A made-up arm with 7 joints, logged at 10 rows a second.
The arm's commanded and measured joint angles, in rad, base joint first. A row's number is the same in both.
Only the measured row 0 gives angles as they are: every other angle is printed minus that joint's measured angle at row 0.
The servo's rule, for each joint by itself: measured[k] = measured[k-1] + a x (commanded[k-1-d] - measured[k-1]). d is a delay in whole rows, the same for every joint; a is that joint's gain. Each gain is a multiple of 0.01, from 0.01 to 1. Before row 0 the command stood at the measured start. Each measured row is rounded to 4 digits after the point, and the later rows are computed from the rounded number. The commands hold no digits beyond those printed.
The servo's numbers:
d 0
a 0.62 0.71 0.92 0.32 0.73 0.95 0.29
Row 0, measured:
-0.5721 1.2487 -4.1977 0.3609 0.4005 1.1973 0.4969
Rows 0 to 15, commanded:
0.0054 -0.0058 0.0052 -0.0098 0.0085 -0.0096 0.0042
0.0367 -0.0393 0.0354 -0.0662 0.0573 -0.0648 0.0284
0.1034 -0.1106 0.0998 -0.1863 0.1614 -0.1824 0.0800
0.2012 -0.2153 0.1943 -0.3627 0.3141 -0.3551 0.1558
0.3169 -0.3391 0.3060 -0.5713 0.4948 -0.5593 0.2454
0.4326 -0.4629 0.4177 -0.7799 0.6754 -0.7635 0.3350
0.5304 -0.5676 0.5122 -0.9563 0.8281 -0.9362 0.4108
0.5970 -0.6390 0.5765 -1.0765 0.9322 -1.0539 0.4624
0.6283 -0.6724 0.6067 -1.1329 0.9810 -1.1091 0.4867
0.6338 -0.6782 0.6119 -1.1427 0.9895 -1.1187 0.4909
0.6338 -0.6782 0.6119 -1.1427 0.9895 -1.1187 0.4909
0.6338 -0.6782 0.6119 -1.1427 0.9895 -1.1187 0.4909
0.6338 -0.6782 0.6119 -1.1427 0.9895 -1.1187 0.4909
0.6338 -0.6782 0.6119 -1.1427 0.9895 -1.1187 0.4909
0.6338 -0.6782 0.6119 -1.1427 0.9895 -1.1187 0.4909
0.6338 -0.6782 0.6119 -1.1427 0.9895 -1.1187 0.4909
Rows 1 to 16, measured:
0.0033 -0.0041 0.0048 -0.0031 0.0062 -0.0091 0.0012
0.0240 -0.0291 0.0330 -0.0233 0.0435 -0.0620 0.0091
0.0732 -0.0870 0.0945 -0.0755 0.1296 -0.1764 0.0297
0.1526 -0.1781 0.1863 -0.1674 0.2643 -0.3462 0.0663
0.2545 -0.2924 0.2964 -0.2966 0.4326 -0.5486 0.1182
0.3649 -0.4135 0.4080 -0.4513 0.6098 -0.7528 0.1811
0.4675 -0.5229 0.5039 -0.6129 0.7692 -0.9270 0.2477
0.5478 -0.6053 0.5707 -0.7613 0.8882 -1.0476 0.3100
0.5977 -0.6529 0.6038 -0.8802 0.9559 -1.1060 0.3612
0.6201 -0.6709 0.6113 -0.9642 0.9804 -1.1181 0.3988
0.6286 -0.6761 0.6119 -1.0213 0.9870 -1.1187 0.4255
0.6318 -0.6776 0.6119 -1.0601 0.9888 -1.1187 0.4445
0.6330 -0.6780 0.6119 -1.0865 0.9893 -1.1187 0.4580
0.6335 -0.6781 0.6119 -1.1045 0.9894 -1.1187 0.4675
0.6337 -0.6782 0.6119 -1.1167 0.9895 -1.1187 0.4743
0.6338 -0.6782 0.6119 -1.1250 0.9895 -1.1187 0.4791

